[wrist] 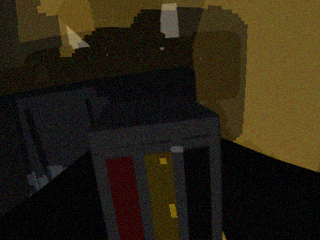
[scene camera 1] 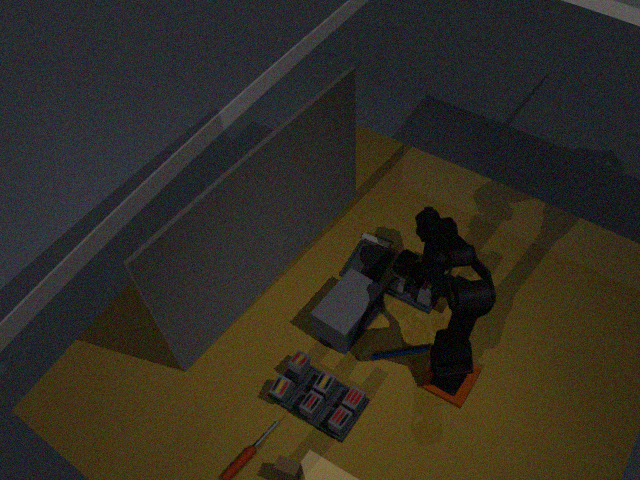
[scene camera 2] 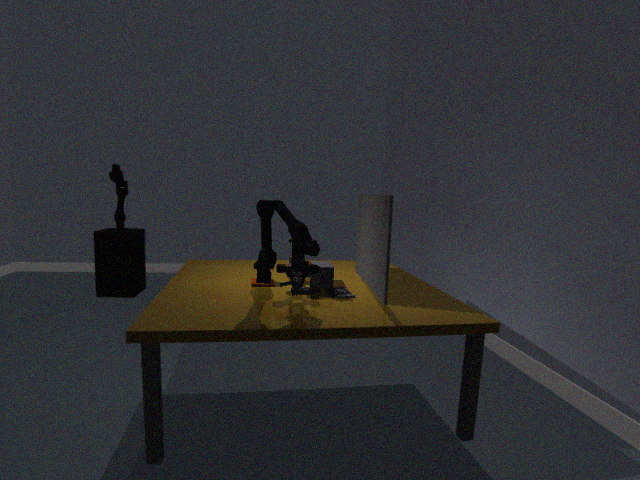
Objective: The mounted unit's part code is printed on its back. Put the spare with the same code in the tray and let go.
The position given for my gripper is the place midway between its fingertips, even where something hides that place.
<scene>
My gripper (scene camera 1: 428,294) holds a grey spare (wrist: 157,162).
</scene>
